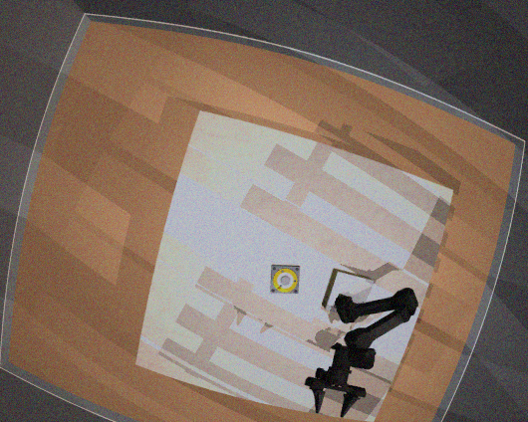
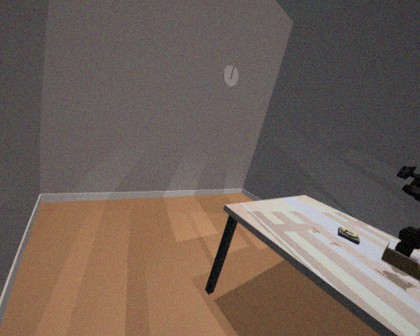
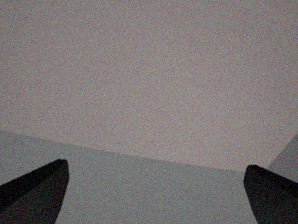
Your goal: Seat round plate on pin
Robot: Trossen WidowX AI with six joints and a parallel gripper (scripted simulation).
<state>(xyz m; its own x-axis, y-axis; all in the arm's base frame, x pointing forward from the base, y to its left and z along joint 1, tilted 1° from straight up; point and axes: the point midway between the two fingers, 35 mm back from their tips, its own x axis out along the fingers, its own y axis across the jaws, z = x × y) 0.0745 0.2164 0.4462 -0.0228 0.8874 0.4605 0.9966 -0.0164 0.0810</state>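
Now: gripper tip 52 cm above the grey square base, 25 cm to the left of it and 20 cm short of it.
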